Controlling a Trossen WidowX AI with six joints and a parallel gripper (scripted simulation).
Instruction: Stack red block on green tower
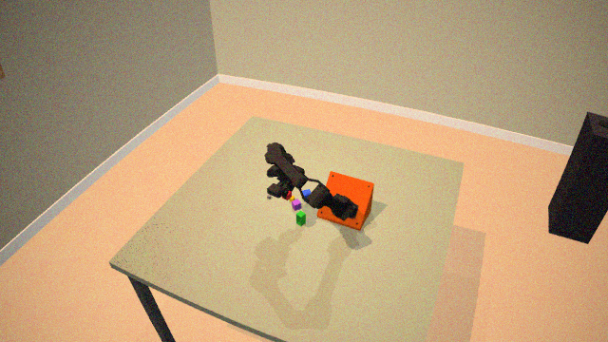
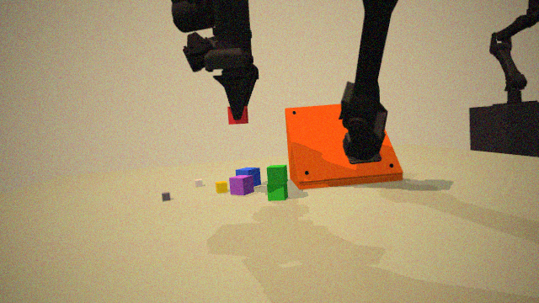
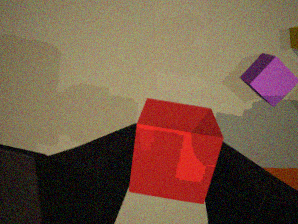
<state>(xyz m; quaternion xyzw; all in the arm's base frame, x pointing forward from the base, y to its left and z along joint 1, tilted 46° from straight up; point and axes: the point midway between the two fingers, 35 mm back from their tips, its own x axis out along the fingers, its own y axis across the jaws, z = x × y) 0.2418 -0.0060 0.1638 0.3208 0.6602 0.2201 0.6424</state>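
The purple block lies 13 cm below my gripper tip, 9 cm to the right of it and 1 cm ahead of it. Also, from my gripper tip: blue block: 17 cm to the right, 12 cm below, 1 cm behind; then red block: 1 cm above; then yellow block: 13 cm to the right, 13 cm below, 5 cm ahead.
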